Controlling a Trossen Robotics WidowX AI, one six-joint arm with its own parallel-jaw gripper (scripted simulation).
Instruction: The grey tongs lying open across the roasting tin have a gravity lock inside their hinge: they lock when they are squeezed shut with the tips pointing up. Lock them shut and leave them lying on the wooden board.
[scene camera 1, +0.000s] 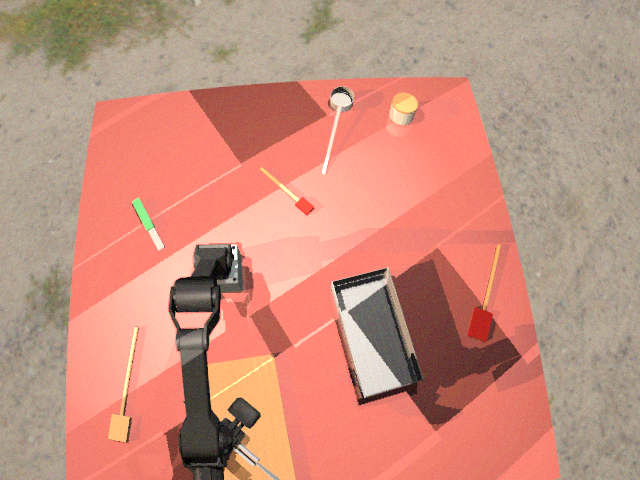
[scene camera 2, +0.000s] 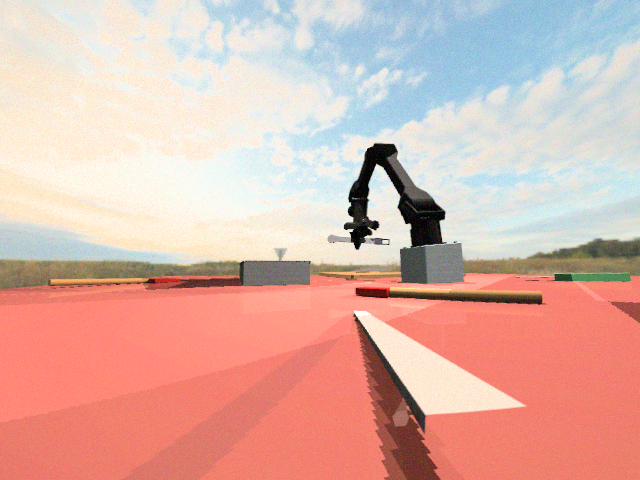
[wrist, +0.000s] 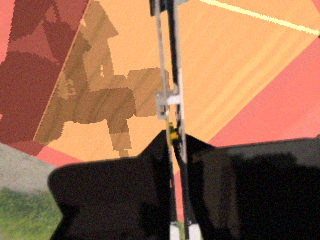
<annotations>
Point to my gripper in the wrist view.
169, 134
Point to a roasting tin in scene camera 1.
At 378, 340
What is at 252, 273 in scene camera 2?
A roasting tin.
</annotations>
